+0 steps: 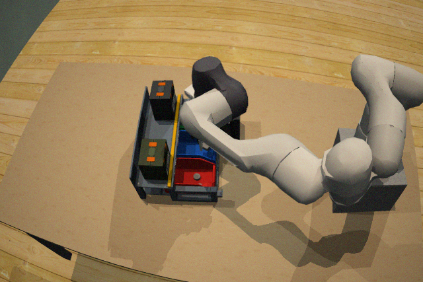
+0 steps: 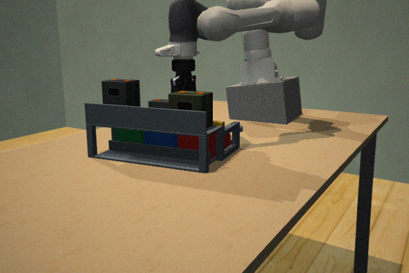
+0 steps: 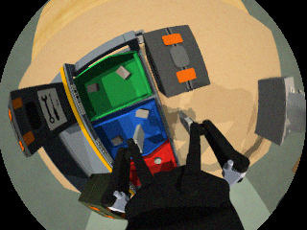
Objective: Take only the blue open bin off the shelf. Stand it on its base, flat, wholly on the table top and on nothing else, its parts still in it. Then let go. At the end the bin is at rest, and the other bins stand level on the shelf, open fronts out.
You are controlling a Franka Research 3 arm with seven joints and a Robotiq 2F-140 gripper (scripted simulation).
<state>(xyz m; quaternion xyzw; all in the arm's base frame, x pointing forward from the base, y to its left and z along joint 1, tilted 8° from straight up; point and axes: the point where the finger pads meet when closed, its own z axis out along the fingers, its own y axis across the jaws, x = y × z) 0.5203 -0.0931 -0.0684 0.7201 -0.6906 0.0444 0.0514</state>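
Right now the blue open bin is 8 cm ahead of my hand and 3 cm below it. The rest, counted from my hand: yellow bar: 13 cm ahead, 3 cm above; then red bin: 8 cm ahead, 11 cm to the left, 3 cm below; then green bin: 9 cm ahead, 11 cm to the right, 3 cm below.
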